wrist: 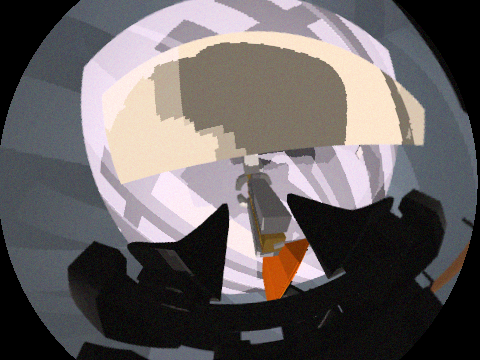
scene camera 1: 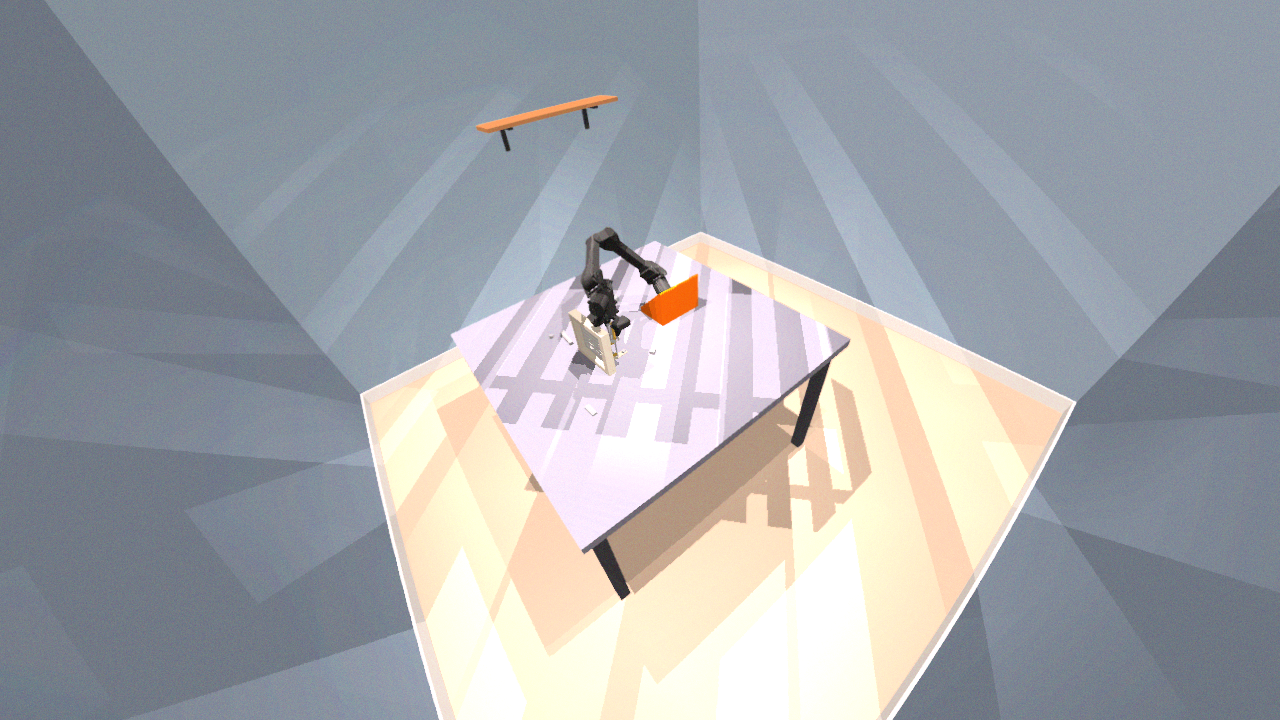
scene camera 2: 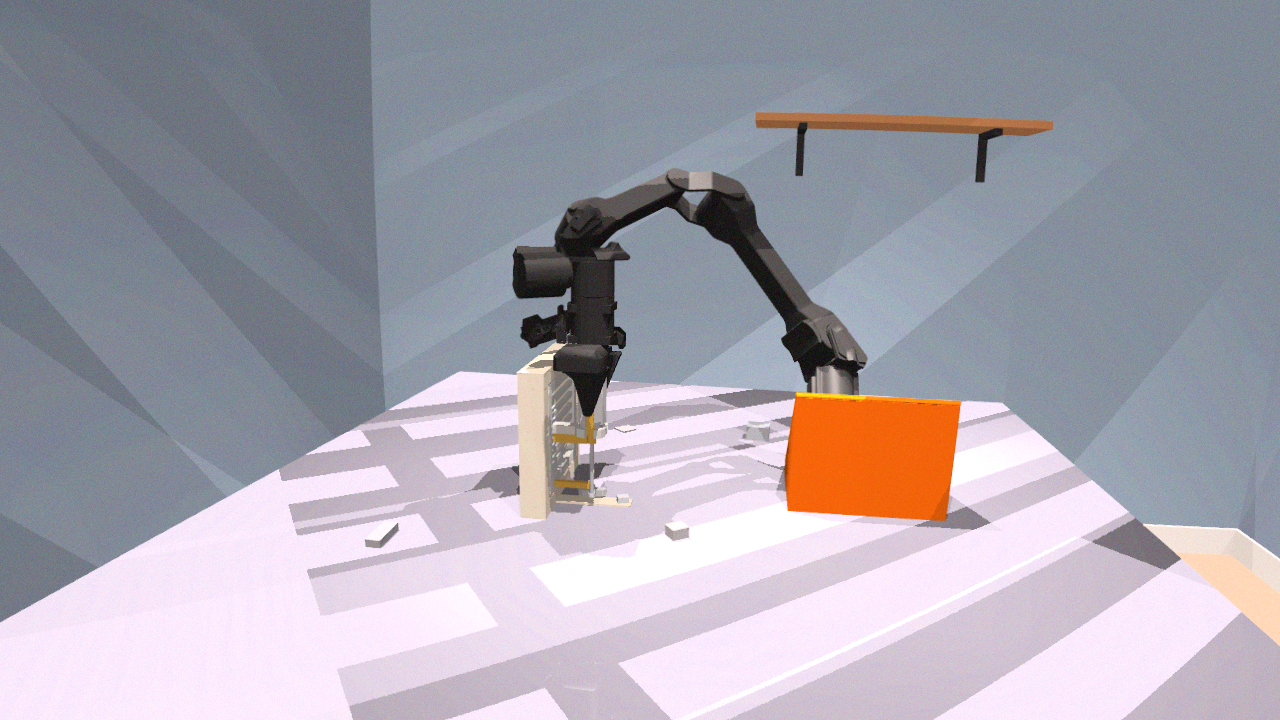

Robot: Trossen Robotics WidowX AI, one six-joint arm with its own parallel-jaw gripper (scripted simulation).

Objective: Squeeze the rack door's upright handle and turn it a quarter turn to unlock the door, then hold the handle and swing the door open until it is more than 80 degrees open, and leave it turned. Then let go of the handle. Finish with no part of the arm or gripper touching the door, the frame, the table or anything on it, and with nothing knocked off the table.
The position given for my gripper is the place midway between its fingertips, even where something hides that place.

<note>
My gripper [scene camera 2: 592, 409] is open and holds nothing. Also in view: a rack [scene camera 2: 543, 476].
My gripper is seen too in the wrist view [wrist: 258, 203]. The rack shows as well in the wrist view [wrist: 216, 98] and in scene camera 1 [scene camera 1: 594, 342].
</note>
